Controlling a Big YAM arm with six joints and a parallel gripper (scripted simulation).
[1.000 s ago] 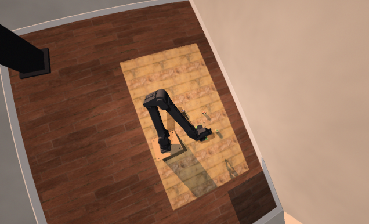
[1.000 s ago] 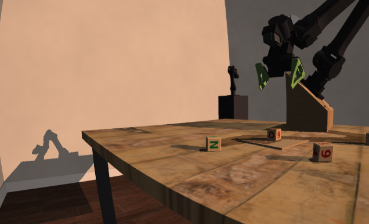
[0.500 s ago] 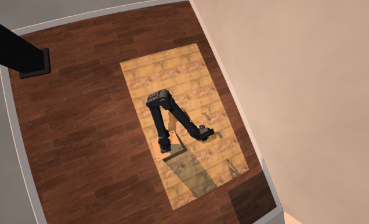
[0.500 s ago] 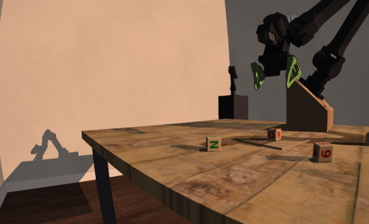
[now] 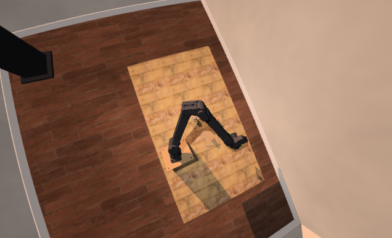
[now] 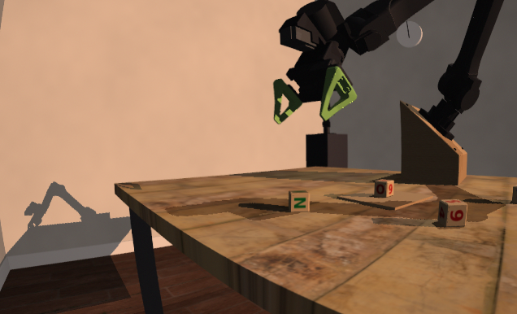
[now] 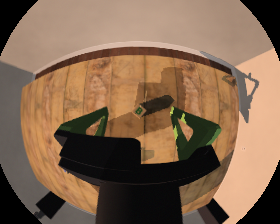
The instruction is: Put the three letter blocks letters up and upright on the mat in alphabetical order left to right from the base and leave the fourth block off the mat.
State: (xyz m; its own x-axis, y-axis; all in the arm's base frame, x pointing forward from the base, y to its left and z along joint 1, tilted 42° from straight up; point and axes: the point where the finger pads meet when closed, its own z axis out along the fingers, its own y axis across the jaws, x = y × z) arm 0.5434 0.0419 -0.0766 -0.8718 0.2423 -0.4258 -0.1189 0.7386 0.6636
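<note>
Right now the block is 130 mm below my hand. Round my hand: thin brown mat: 180 mm behind, 150 mm below, 60 mm to the left.
</note>
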